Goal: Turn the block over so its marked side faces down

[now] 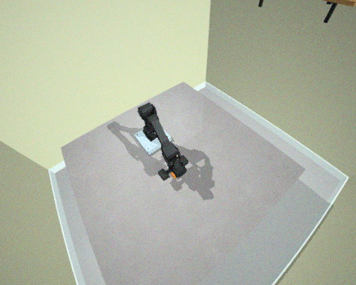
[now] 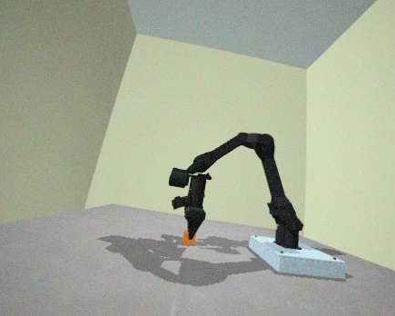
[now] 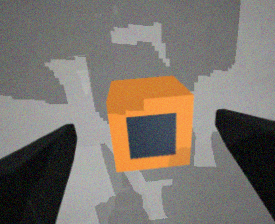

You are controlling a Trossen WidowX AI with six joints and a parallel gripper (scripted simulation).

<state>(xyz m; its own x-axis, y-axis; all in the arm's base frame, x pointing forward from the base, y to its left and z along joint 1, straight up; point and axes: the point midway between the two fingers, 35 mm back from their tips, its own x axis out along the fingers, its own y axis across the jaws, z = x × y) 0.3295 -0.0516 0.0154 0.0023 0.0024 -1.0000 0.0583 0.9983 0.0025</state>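
Now: the orange block 10 mm above my gripper tip.
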